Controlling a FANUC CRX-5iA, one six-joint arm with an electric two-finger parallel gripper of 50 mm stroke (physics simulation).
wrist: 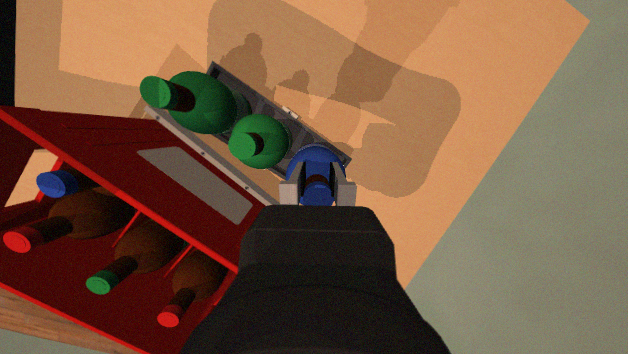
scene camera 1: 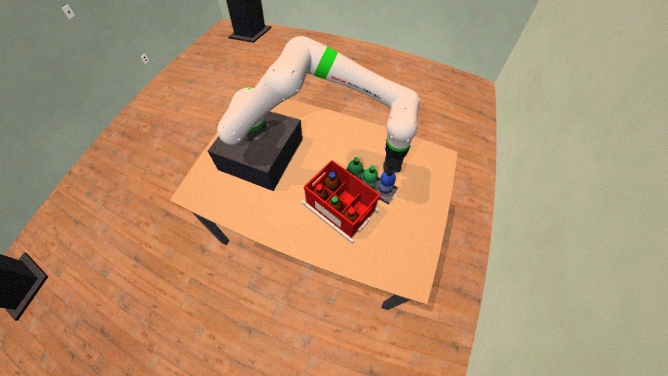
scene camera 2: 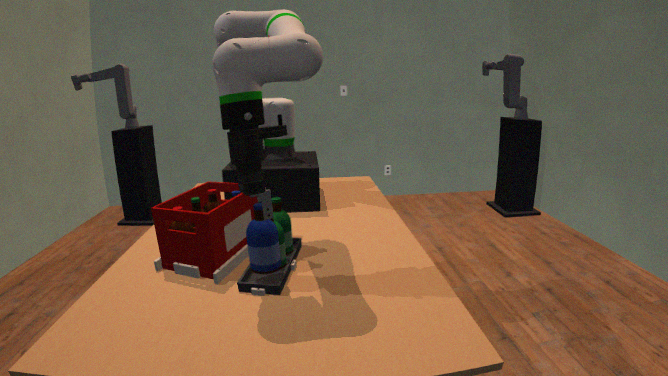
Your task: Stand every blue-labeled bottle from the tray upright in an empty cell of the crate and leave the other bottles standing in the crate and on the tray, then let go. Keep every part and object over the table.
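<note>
There's a blue-labeled bottle that I can see, and I can see my gripper too, which is also there in the wrist view.
</note>
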